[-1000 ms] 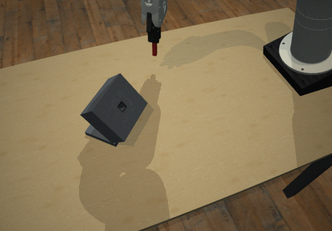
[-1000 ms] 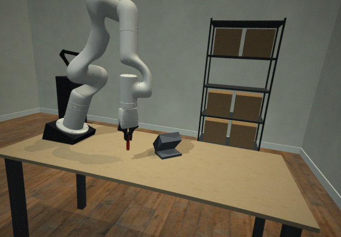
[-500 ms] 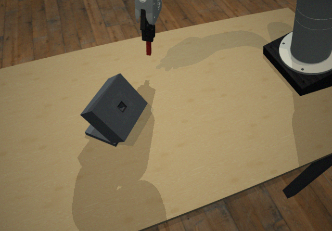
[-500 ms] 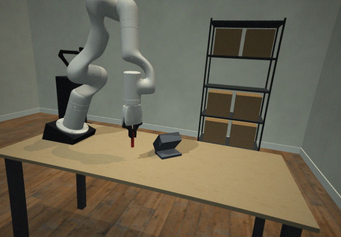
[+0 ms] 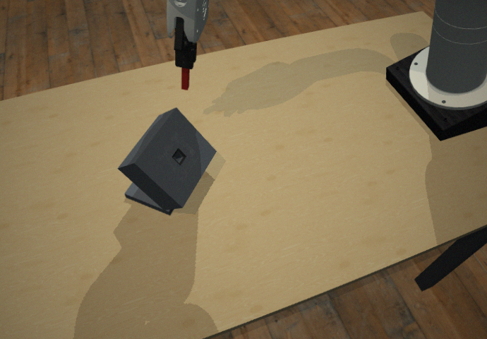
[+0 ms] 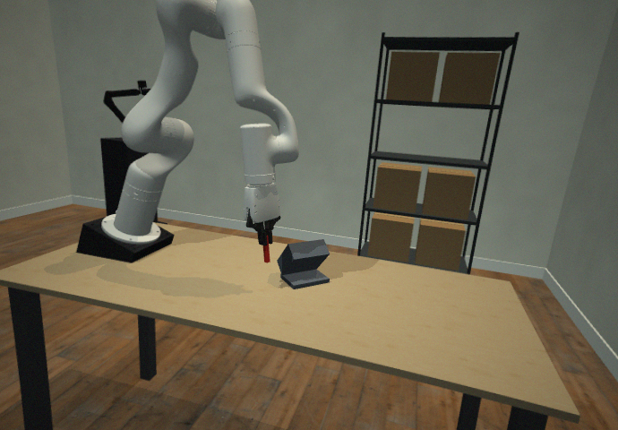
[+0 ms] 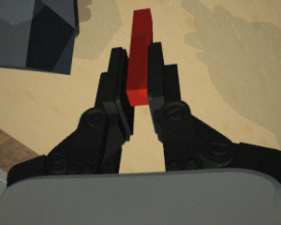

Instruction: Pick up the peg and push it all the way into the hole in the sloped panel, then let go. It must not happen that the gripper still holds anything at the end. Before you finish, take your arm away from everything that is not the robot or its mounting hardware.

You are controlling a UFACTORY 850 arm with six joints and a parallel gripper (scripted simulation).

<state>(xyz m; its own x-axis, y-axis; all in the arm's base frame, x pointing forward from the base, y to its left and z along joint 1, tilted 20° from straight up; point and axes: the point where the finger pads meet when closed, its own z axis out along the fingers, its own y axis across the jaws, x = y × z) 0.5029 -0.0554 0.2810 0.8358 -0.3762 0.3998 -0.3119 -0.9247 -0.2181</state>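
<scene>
My gripper is now 16 cm above the grey base, 14 cm to the right of it and 7 cm short of it. The rest, counted from my hand: red peg 4 cm below.
</scene>
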